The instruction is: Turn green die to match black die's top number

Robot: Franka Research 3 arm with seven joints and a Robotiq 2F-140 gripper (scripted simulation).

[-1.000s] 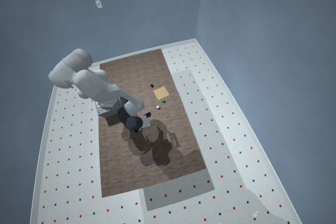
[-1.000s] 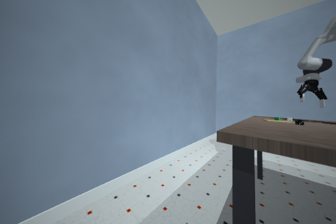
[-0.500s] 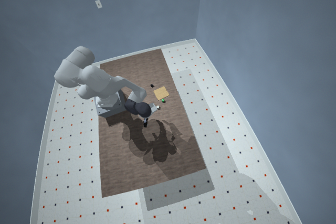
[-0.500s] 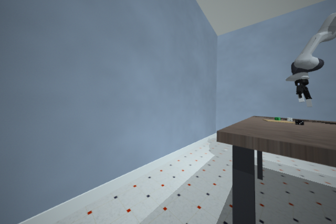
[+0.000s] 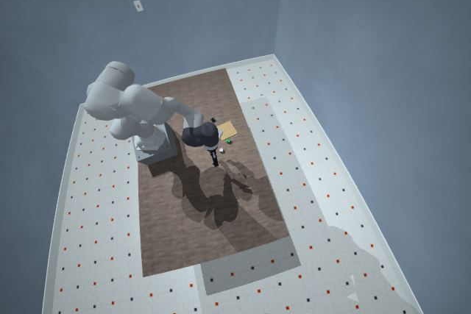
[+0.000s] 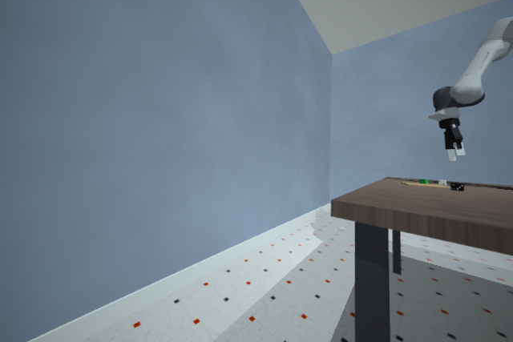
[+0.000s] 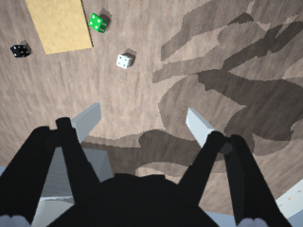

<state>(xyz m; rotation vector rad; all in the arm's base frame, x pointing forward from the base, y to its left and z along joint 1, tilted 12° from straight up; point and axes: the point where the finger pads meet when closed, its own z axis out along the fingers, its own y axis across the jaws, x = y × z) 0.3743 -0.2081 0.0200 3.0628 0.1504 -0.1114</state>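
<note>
The white die lies 60 mm ahead of my hand, 80 mm to the left of it and 130 mm below it. Also, from my hand: green die: 120 mm ahead, 150 mm to the left, 130 mm below; tan mat: 120 mm ahead, 250 mm to the left, 150 mm below; black die: 40 mm ahead, 380 mm to the left, 130 mm below.
</note>
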